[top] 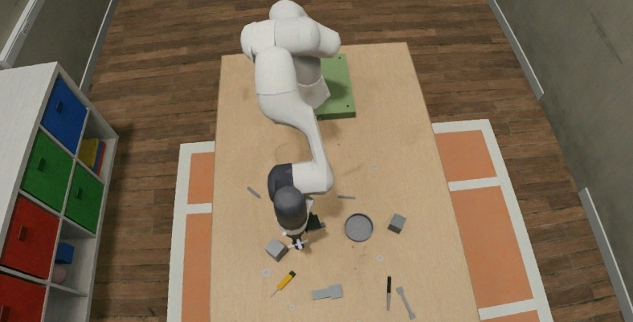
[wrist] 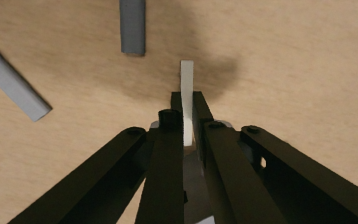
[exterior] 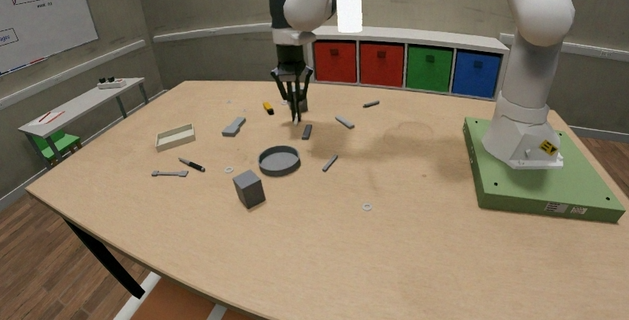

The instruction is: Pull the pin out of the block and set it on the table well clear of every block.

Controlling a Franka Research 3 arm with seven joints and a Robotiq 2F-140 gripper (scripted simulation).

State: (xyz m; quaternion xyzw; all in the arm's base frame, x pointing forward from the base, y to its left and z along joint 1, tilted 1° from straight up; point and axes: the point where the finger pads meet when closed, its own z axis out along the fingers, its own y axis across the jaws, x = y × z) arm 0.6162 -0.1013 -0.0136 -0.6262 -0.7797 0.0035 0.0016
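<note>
My hand is 150 mm past the lighter bar, 10 mm to the left of it and 30 mm above it. Round my hand: cream pin: 30 mm below; yellow utility knife: 130 mm ahead, 60 mm to the right, 30 mm below; round grey dish: 30 mm behind, 220 mm to the left, 30 mm below.
</note>
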